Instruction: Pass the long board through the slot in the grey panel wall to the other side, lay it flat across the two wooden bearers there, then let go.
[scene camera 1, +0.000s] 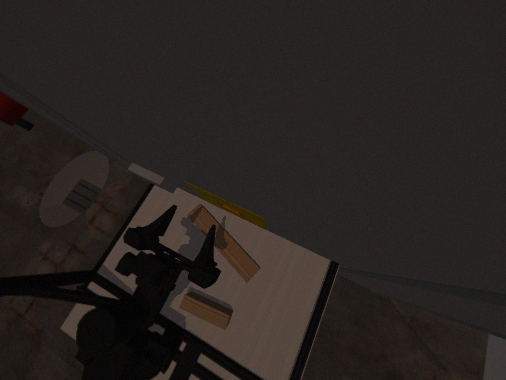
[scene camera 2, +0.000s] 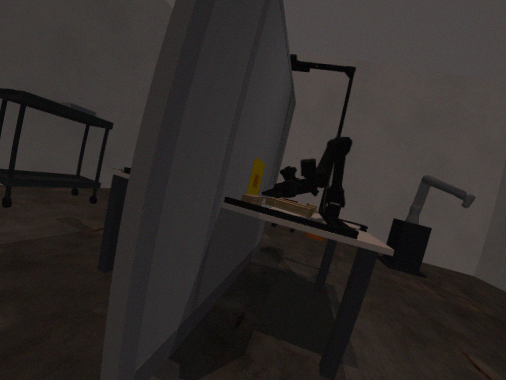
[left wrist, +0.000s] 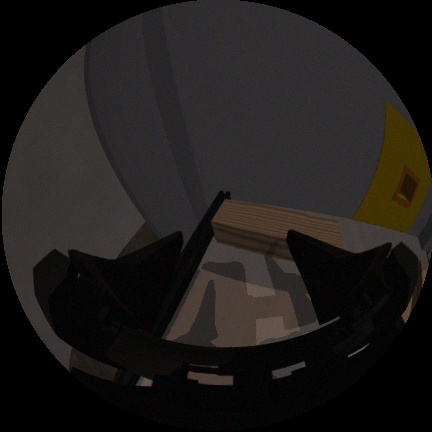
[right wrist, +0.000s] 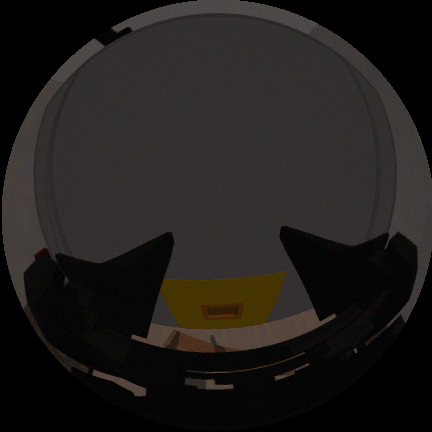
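Where they show: left gripper, fingertip midpoint: (scene camera 2: 263, 193) (left wrist: 235, 236); right gripper, fingertip midpoint: (scene camera 1: 194, 214) (right wrist: 227, 234); left arm's base, link origin: (scene camera 2: 331, 216); right arm's base, link origin: (scene camera 1: 171, 341).
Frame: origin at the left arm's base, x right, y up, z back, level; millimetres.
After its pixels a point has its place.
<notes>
The grey panel wall (scene camera 1: 300, 125) @(x -149, y 597, z -482 mm) (scene camera 2: 200, 150) @(x -613, y 126, z -432 mm) (left wrist: 225, 100) @(x -348, y 149, z -432 mm) (right wrist: 215, 125) @(x 4, y 435, z -483 mm) has a yellow plate around its slot (scene camera 1: 231, 209) (scene camera 2: 256, 180) @(x 40, y 89, z -439 mm) (left wrist: 407, 187) (right wrist: 222, 312) @(x 5, y 62, z -472 mm). On the right arm's side, a longer wooden piece (scene camera 1: 240, 260) @(x -88, y 20, z -613 mm) (right wrist: 192, 343) @(x 80, y 20, z -543 mm) lies slantwise near the wall; a shorter wooden block (scene camera 1: 205, 312) @(x -63, y 44, z -786 mm) lies farther back. On the left arm's side, a wooden block (scene camera 2: 252, 199) @(x -350, y 15, z -336 mm) (left wrist: 270, 217) @(x -285, y 25, z -357 mm) lies near the wall, beside a longer-looking piece (scene camera 2: 287, 205) @(x -85, y 6, z -225 mm). I cannot tell which piece is the board. My right gripper (scene camera 1: 195, 216) @(x 0, y 324, z -554 mm) (right wrist: 227, 234) @(x 0, y 324, z -554 mm) is open, above the table. My left gripper (scene camera 2: 265, 193) @(x -311, y 46, z -309 mm) (left wrist: 235, 236) @(x -311, y 46, z -309 mm) is open, over the table before the block.
Black rails run along the table edges (scene camera 1: 312, 325) (scene camera 2: 295, 221). A black camera post (scene camera 2: 346, 105) @(x 343, y 739, z -23 mm) rises behind the left arm. A dark cart (scene camera 2: 55, 107) stands beyond the wall, and another arm on a black pedestal (scene camera 2: 410, 245) stands at the far right in scene camera 2.
</notes>
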